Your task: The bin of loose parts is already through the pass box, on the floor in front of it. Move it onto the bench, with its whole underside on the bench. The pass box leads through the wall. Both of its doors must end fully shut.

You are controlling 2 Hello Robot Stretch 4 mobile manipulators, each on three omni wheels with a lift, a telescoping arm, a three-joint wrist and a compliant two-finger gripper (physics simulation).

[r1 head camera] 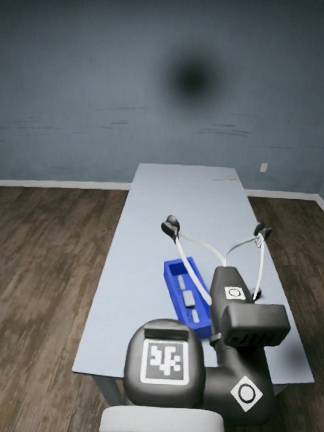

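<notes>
The blue bin [175, 296] rests on the light blue-grey bench [170, 200], in its nearer half, with several grey parts in it. Its right side is partly hidden behind r1's gripper and wrist. The part of the bin that shows lies within the bench's edges. r1's gripper [216, 231] is open, its two fingertips wide apart with nothing between them, above the bench and beyond the bin to the right. The pass box and its doors do not show in this view. r2's gripper does not show.
A blue-grey wall [95, 100] with a white skirting board stands beyond the bench's far end, with a wall socket [264, 167] at the right. Wooden floor [50, 250] shows on both sides of the bench. A dark blurred spot shows on the wall.
</notes>
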